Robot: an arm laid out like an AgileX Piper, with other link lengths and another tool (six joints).
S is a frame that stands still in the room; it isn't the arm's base.
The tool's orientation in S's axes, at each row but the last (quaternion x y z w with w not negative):
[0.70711, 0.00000, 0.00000, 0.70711]
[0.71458, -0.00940, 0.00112, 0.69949]
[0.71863, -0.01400, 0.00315, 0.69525]
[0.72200, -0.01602, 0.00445, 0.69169]
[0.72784, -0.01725, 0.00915, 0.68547]
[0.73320, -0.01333, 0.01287, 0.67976]
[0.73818, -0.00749, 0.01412, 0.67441]
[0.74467, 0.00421, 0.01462, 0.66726]
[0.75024, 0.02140, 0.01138, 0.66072]
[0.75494, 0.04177, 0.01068, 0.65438]
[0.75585, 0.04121, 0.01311, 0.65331]
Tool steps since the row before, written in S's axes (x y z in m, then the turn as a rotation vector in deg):
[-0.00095, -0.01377, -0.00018, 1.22, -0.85, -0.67]
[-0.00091, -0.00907, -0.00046, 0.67, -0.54, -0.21]
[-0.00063, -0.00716, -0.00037, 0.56, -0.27, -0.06]
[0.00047, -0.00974, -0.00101, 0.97, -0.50, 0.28]
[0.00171, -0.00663, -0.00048, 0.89, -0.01, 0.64]
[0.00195, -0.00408, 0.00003, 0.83, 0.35, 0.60]
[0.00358, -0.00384, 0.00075, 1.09, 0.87, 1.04]
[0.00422, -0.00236, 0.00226, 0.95, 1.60, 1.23]
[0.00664, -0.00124, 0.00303, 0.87, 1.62, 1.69]
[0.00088, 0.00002, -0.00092, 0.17, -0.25, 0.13]
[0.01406, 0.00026, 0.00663, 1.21, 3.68, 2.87]
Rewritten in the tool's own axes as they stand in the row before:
[-0.00095, -0.00018, 0.01377, 1.22, -0.67, 0.85]
[-0.00081, -0.00025, 0.00909, 0.67, -0.21, 0.54]
[-0.00053, -0.00012, 0.00718, 0.56, -0.06, 0.26]
[0.00061, -0.00061, 0.00977, 0.99, 0.27, 0.47]
[0.00177, -0.00015, 0.00663, 0.91, 0.61, -0.04]
[0.00196, 0.00027, 0.00407, 0.85, 0.54, -0.39]
[0.00357, 0.00099, 0.00380, 1.13, 0.92, -0.95]
[0.00419, 0.00245, 0.00221, 1.01, 1.03, -1.70]
[0.00654, 0.00327, 0.00115, 0.93, 1.49, -1.78]
[0.00091, -0.00087, 0.00017, 0.15, 0.17, 0.24]
[0.01380, 0.00715, -0.00019, 1.40, 2.37, -3.96]

